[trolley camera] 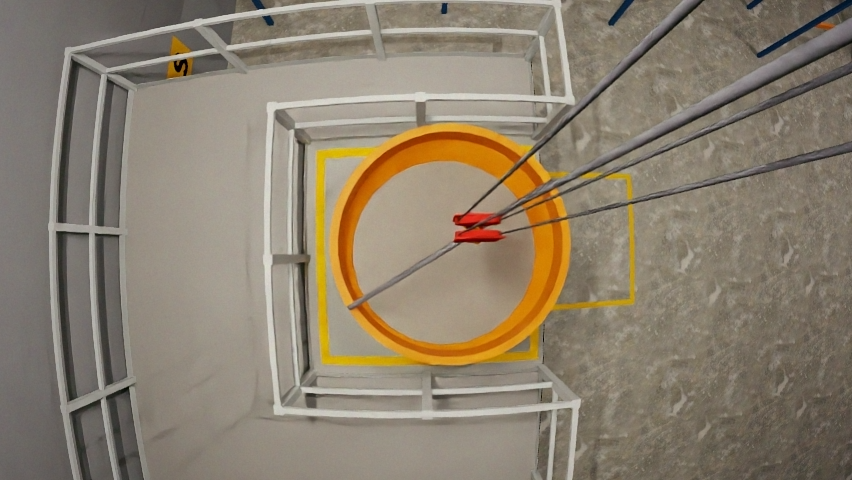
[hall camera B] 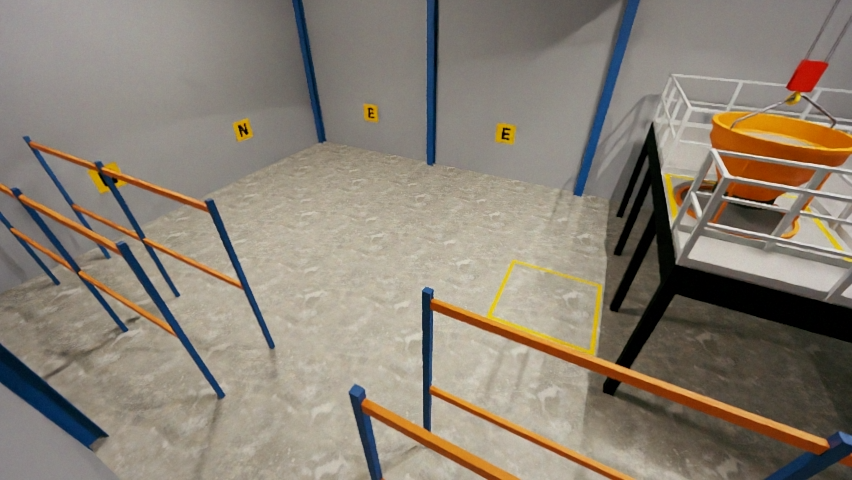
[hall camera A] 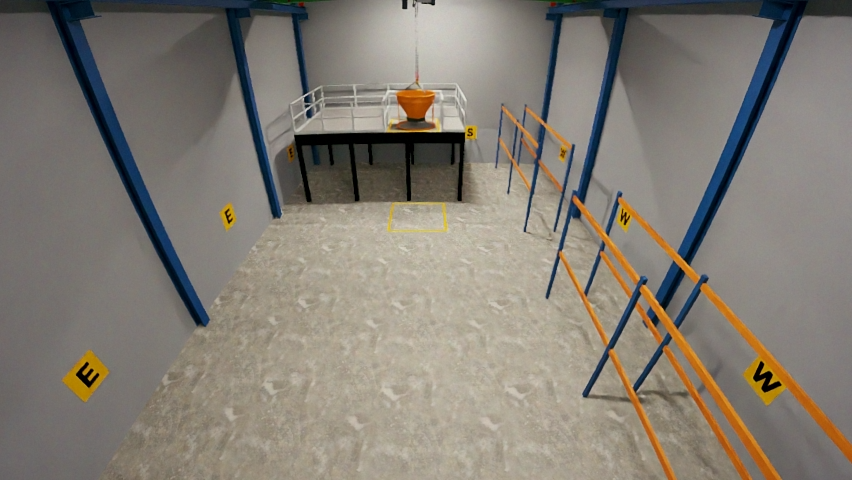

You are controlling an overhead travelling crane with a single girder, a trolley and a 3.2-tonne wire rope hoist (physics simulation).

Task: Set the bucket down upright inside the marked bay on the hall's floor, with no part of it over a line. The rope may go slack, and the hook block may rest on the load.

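Note:
The orange bucket [hall camera A: 415, 102] [hall camera B: 769, 143] [trolley camera: 344, 238] is upright at the raised platform, over a yellow marked square on its deck. Its base ring is at deck level; I cannot tell whether it touches the deck. My hook [hall camera A: 417, 82] [hall camera B: 793, 97] holds the bucket's bail, below the red hook block [hall camera B: 807, 75] [trolley camera: 478, 219], and the ropes look straight. In the trolley view the block hides the hook. The marked bay [hall camera A: 417, 231] [hall camera B: 598, 316] [trolley camera: 631, 238] is a yellow outline on the floor in front of the platform, apart from the bucket.
The platform [hall camera A: 381, 138] [hall camera B: 775, 305] [trolley camera: 196, 250] stands on black legs. White railings [hall camera A: 351, 108] [hall camera B: 739, 89] [trolley camera: 269, 208] enclose the bucket on three sides, with the side toward the bay unrailed. Orange barriers [hall camera A: 602, 239] [hall camera B: 566, 351] on blue posts run along the W side.

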